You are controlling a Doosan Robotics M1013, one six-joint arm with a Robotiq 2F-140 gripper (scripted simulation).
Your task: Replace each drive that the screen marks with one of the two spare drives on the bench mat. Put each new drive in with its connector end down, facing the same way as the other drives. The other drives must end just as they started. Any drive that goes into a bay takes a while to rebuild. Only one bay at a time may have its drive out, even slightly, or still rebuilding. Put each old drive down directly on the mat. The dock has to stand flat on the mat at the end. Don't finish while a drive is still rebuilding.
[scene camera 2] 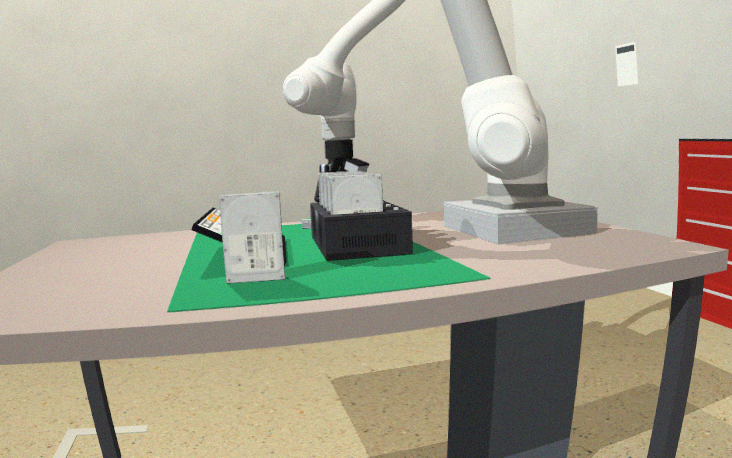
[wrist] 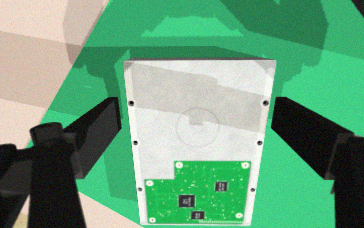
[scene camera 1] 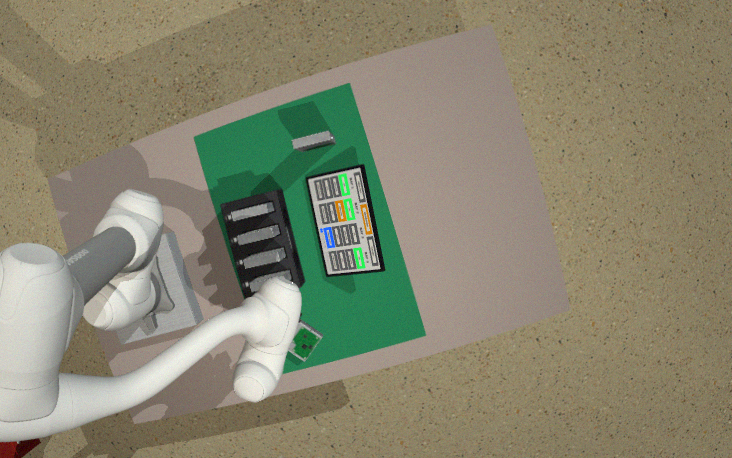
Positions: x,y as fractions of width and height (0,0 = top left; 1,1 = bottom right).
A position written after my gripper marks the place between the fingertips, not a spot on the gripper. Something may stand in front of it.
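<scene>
My gripper (wrist: 0.54,0.49) is there, and so is a green mat (wrist: 0.86,0.23). I can also see a spare drive (scene camera 1: 0.42,0.74), and then there's a spare drive (scene camera 2: 0.34,0.49) along with a spare drive (scene camera 2: 0.48,0.42).
</scene>
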